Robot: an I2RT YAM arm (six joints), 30 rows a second.
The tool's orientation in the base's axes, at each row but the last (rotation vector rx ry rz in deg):
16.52, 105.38, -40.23
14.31, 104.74, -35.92
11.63, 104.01, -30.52
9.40, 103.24, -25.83
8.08, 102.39, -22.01
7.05, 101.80, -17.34
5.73, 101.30, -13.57
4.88, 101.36, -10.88
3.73, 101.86, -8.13
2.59, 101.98, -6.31
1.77, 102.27, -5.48
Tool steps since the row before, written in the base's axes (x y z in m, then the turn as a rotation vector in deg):
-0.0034, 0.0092, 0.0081, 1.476, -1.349, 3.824
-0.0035, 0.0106, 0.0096, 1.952, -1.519, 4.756
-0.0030, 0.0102, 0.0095, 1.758, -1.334, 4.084
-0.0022, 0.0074, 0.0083, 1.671, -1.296, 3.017
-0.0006, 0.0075, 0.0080, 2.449, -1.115, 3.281
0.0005, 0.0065, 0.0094, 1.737, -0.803, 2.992
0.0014, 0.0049, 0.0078, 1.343, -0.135, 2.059
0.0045, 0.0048, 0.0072, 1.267, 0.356, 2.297
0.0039, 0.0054, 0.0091, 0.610, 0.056, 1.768
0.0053, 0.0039, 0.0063, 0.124, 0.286, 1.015
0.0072, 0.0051, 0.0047, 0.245, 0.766, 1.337
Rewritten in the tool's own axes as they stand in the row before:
-0.0074, 0.0029, -0.0099, -3.880, -1.567, 1.052
-0.0091, 0.0044, -0.0107, -4.887, -1.763, 1.320
-0.0093, 0.0054, -0.0093, -4.219, -1.507, 1.217
-0.0082, 0.0042, -0.0066, -3.183, -1.270, 1.353
-0.0084, 0.0054, -0.0047, -3.652, -0.918, 1.955
-0.0098, 0.0051, -0.0032, -3.235, -0.754, 1.258
-0.0082, 0.0042, -0.0012, -2.283, -0.083, 0.918
-0.0082, 0.0049, 0.0021, -2.523, 0.368, 0.712
-0.0099, 0.0053, 0.0012, -1.858, 0.023, 0.223
-0.0074, 0.0040, 0.0035, -1.026, 0.245, -0.118
-0.0063, 0.0054, 0.0056, -1.382, 0.717, -0.107

